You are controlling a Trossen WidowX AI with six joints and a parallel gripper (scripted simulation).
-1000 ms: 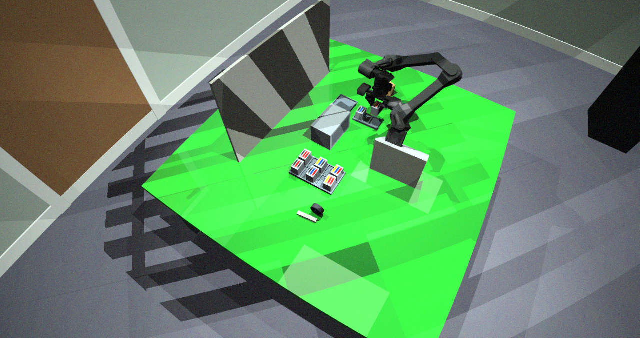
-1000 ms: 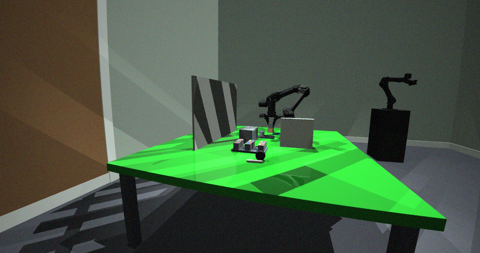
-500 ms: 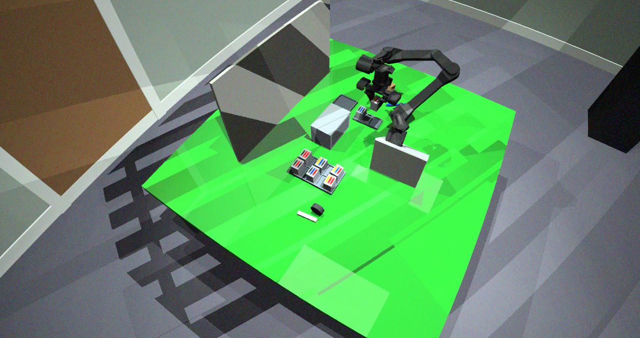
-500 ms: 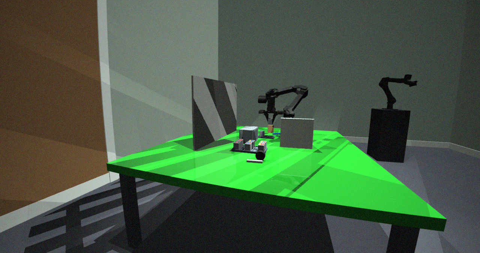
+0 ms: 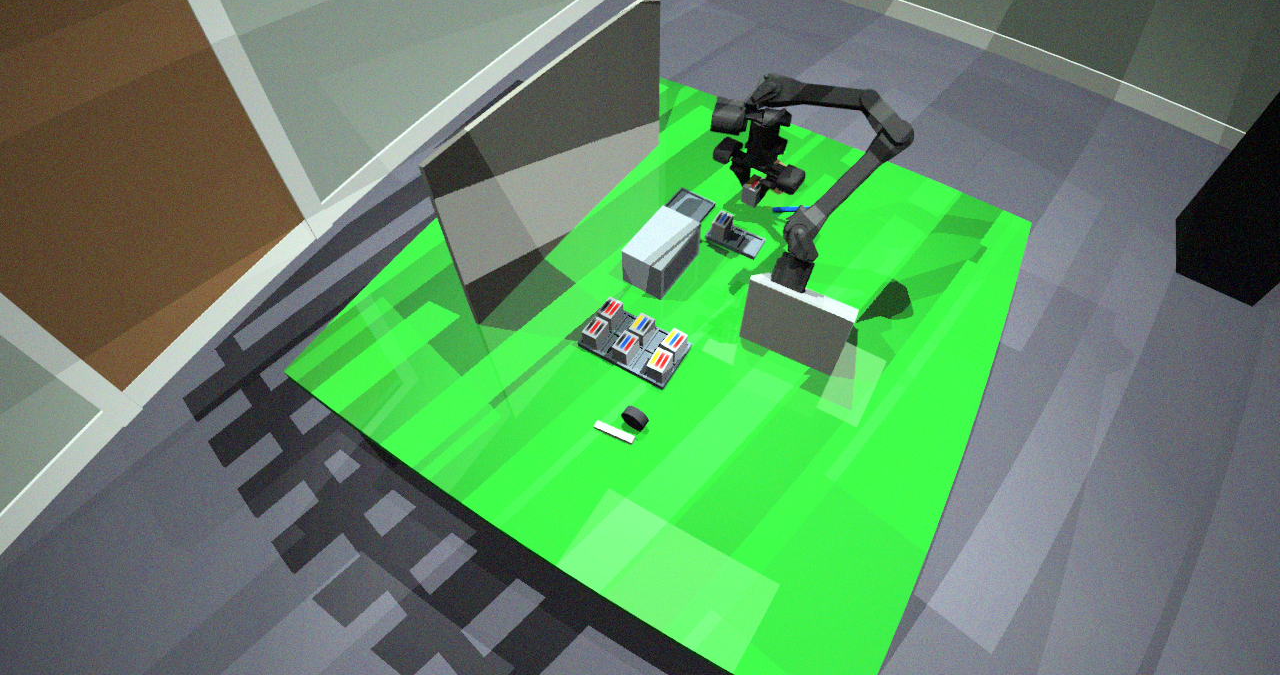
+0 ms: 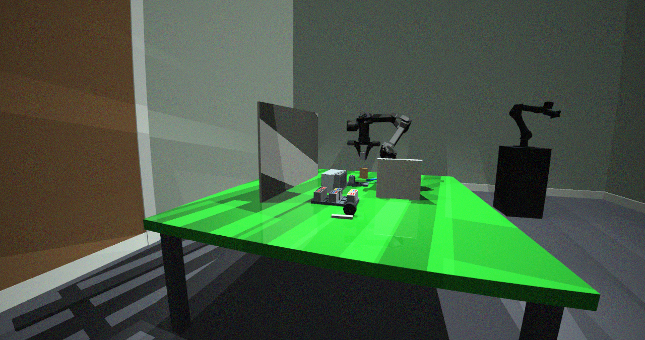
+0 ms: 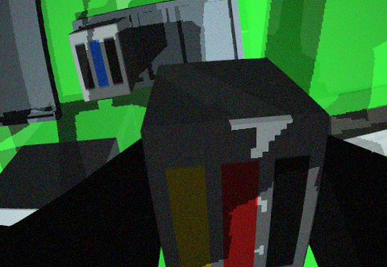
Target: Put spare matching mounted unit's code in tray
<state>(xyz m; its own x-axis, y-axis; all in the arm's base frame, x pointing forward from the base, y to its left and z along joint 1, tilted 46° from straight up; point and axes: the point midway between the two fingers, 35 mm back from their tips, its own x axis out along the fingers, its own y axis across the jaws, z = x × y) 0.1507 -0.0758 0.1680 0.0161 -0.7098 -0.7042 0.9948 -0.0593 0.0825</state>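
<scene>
Now: the tray 170 mm ahead of my gripper tip, 30 mm to the right of it and 160 mm below it. The rest, counted from my gripper tip: rack: 30 mm ahead, 10 mm to the right, 160 mm below; spare: 20 mm above; mounted unit: 140 mm ahead, 160 mm to the left, 120 mm below.
</scene>
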